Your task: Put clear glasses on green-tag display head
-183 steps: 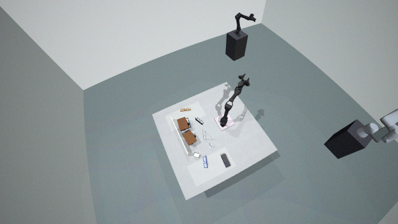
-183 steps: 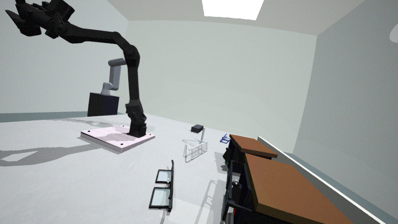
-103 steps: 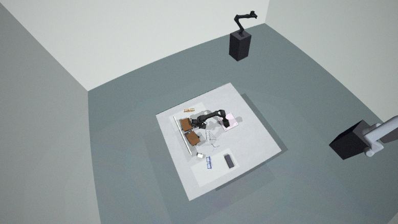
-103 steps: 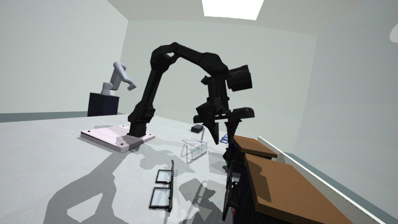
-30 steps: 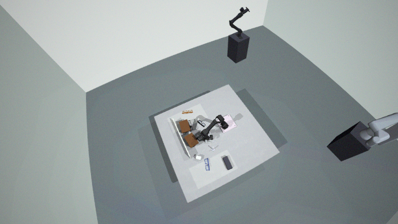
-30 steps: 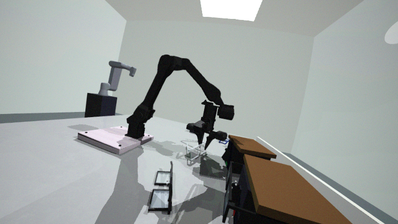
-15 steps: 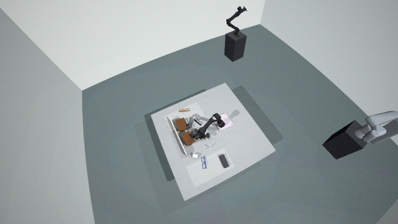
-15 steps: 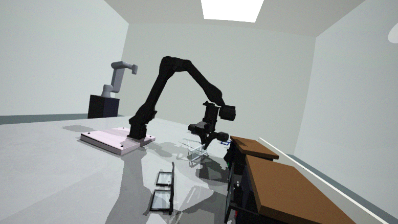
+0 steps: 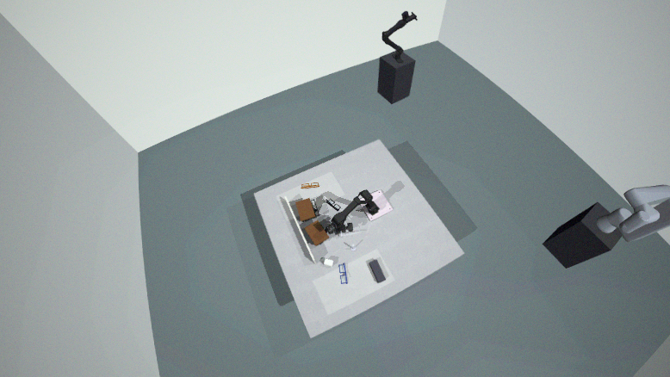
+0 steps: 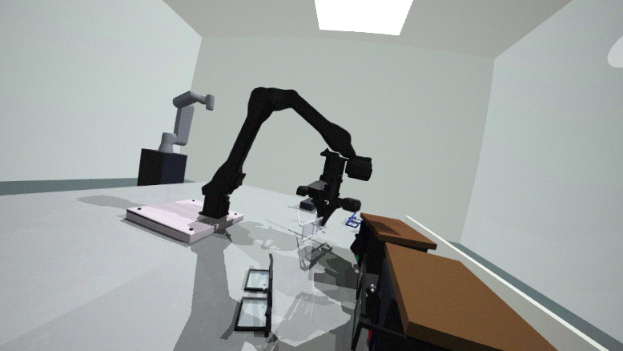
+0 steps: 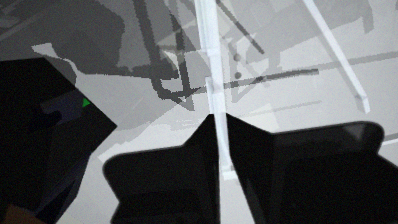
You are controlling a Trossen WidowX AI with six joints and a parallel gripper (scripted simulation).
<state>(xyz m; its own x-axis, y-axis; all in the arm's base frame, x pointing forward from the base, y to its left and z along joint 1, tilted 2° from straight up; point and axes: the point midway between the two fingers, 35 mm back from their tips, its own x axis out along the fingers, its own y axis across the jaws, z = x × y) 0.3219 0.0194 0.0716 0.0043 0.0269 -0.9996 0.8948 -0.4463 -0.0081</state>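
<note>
The thin stand lies 15 cm to the left of my gripper tip, 2 cm below it and 1 cm behind it. Also, from my gripper tip: white rail: 26 cm ahead, 20 cm to the right, 1 cm above; display head: 30 cm to the right, 12 cm ahead, 1 cm above; white block: 21 cm ahead, 15 cm to the left, 2 cm below.
</note>
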